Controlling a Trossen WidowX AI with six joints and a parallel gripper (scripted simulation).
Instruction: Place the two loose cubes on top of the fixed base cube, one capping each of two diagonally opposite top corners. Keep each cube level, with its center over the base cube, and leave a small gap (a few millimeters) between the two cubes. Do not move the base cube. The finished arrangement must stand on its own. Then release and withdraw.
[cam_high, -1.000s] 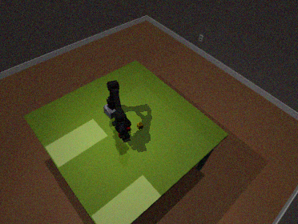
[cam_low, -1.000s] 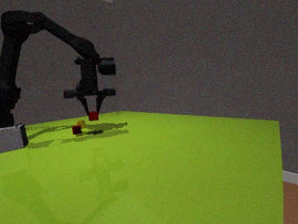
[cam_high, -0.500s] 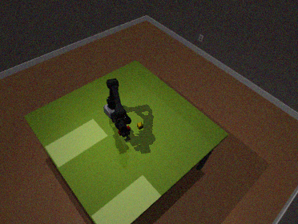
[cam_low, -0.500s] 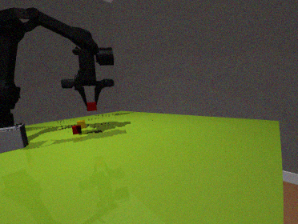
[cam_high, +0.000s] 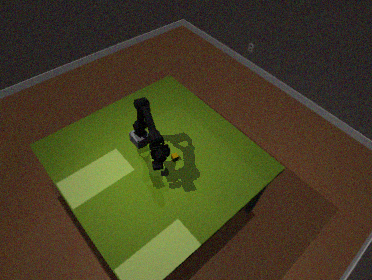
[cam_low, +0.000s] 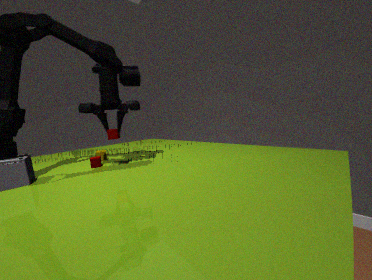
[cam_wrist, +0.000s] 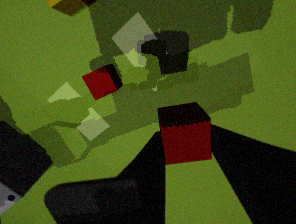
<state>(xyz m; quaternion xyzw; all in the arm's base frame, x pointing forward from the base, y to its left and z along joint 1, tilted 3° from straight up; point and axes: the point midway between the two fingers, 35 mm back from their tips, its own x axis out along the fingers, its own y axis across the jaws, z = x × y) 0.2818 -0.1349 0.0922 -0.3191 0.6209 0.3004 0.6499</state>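
Now: the yellow base cube 170 mm to the left of my gripper tip, 100 mm below it and 10 mm ahead of it. The rest, counted from my gripper tip: red cube 100 mm below, 80 mm to the left, 40 mm behind.
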